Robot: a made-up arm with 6 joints. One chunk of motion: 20 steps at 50 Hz.
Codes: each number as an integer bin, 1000 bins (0 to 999) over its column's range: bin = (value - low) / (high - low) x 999, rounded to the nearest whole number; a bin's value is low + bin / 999 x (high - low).
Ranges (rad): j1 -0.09..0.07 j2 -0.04..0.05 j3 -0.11..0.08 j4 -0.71..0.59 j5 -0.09..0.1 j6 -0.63..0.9
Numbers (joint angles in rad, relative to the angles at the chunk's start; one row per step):
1: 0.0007 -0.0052 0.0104 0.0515 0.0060 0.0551
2: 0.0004 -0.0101 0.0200 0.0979 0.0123 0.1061
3: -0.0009 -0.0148 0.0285 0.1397 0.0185 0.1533
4: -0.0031 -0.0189 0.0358 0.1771 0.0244 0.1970
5: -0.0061 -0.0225 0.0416 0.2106 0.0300 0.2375
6: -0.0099 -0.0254 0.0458 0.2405 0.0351 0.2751
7: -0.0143 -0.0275 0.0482 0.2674 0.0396 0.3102
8: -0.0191 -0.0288 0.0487 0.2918 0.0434 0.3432
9: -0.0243 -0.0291 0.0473 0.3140 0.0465 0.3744
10: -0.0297 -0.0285 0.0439 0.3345 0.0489 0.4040
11: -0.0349 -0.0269 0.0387 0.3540 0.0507 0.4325
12: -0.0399 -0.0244 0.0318 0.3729 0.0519 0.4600
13: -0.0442 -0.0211 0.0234 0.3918 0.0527 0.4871
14: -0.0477 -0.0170 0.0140 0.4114 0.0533 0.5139
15: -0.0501 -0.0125 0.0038 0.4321 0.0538 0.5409
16: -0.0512 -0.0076 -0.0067 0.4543 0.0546 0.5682
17: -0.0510 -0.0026 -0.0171 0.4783 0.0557 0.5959
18: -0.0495 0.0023 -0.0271 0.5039 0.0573 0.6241
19: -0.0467 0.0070 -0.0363 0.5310 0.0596 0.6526
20: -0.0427 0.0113 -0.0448 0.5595 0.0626 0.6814
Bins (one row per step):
1: 566 386 633 585 505 447
2: 564 332 684 621 538 481
3: 556 280 728 653 570 511
4: 543 234 767 682 602 540
5: 524 194 797 707 631 566
6: 500 162 819 730 658 591
7: 473 139 832 751 681 614
8: 443 124 834 770 701 635
9: 410 121 827 787 718 656
10: 376 128 809 803 730 675
11: 344 145 782 818 740 694
12: 313 173 746 832 746 712
13: 286 210 701 847 750 729
14: 264 255 652 862 753 747
15: 249 305 598 878 756 765
16: 242 360 543 895 760 782
17: 244 415 488 913 766 800
18: 253 470 436 933 774 819
19: 270 522 388 954 787 837
20: 295 569 343 976 802 856

